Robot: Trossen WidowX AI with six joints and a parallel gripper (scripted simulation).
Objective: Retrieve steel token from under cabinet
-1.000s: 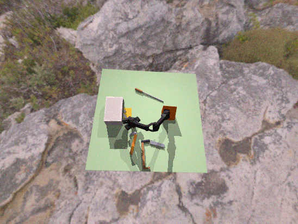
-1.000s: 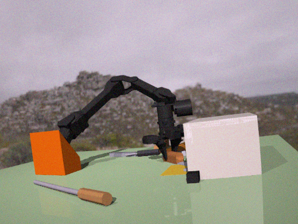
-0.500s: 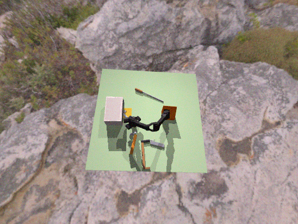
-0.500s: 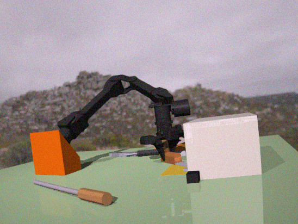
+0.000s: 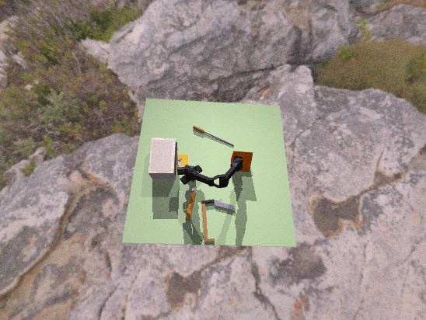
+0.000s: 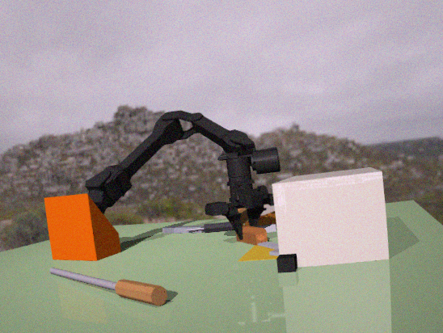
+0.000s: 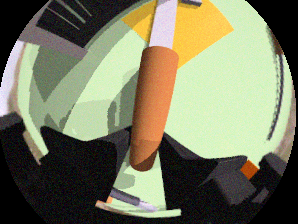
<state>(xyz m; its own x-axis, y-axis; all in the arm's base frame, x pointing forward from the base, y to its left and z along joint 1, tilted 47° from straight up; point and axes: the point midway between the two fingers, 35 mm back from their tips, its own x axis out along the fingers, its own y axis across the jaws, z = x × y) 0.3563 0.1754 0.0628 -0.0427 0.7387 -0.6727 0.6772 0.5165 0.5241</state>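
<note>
Right now my gripper tip is 30 mm past the orange bar, 230 mm to the right of it and 10 mm below it. Also, from my gripper tip: grey token (130 mm ahead, 160 mm to the right); then grey bar (290 mm behind, 200 mm to the left).
</note>
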